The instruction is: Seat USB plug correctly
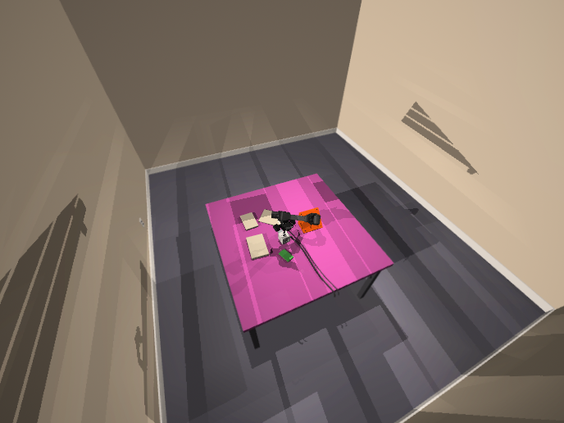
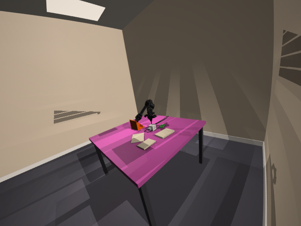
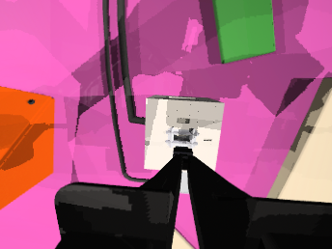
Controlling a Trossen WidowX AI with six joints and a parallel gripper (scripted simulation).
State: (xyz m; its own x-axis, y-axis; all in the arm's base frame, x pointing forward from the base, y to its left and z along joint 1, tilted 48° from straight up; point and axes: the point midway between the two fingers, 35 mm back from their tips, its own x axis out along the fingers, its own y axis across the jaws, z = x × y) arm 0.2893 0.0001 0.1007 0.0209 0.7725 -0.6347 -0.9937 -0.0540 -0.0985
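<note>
Right now the dark USB plug is 2 cm below my gripper tip. Also, from my gripper tip: green block (5 cm ahead, 16 cm to the left, 12 cm below).
</note>
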